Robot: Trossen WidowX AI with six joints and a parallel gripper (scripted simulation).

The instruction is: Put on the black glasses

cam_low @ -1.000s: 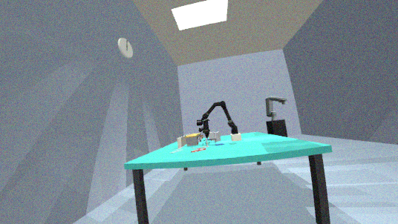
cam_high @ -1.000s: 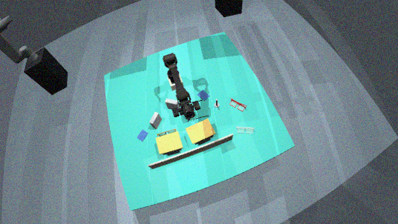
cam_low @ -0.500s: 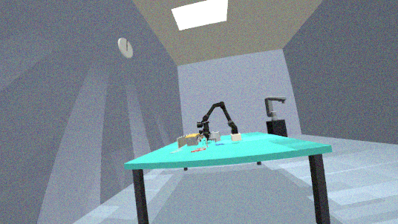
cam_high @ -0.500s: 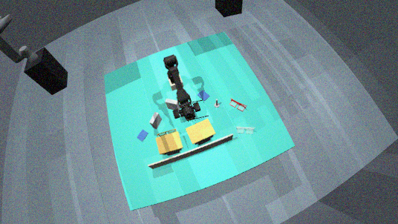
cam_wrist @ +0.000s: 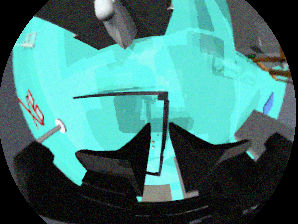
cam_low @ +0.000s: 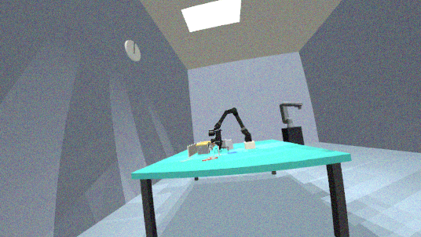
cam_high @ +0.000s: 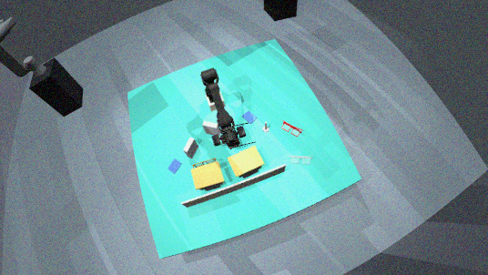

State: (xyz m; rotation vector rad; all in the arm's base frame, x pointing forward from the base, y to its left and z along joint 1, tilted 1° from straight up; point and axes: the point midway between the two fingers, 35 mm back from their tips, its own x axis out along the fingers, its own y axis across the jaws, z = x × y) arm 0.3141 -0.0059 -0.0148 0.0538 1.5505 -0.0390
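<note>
Now: the black glasses 5 cm to the left of my gripper tip and 2 cm behind it. Round my gripper tip: long bar 28 cm ahead, 8 cm to the right, 3 cm above; white peg 23 cm to the left, 1 cm behind.
</note>
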